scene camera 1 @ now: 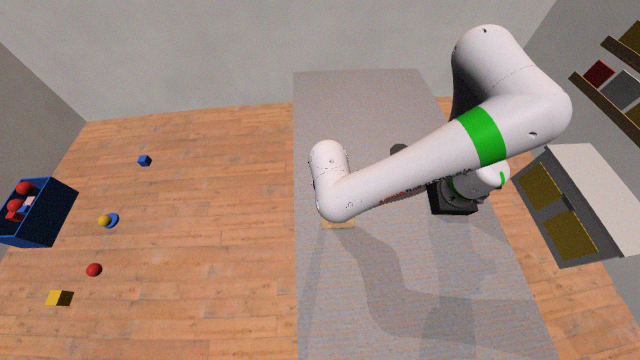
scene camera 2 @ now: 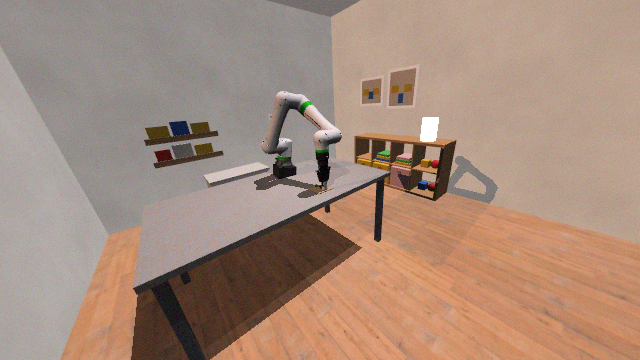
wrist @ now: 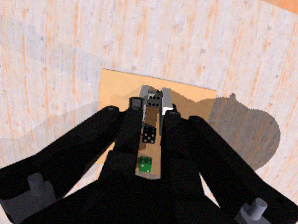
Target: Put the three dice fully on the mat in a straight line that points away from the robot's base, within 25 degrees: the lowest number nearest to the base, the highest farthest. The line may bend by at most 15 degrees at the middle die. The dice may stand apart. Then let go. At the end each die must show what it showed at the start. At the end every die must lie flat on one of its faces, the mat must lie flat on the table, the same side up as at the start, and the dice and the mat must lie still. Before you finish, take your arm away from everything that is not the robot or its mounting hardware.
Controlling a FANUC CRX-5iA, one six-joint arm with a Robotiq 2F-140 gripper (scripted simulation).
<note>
In view: my gripper (wrist: 154, 97) and a tan mat (wrist: 116, 87).
</note>
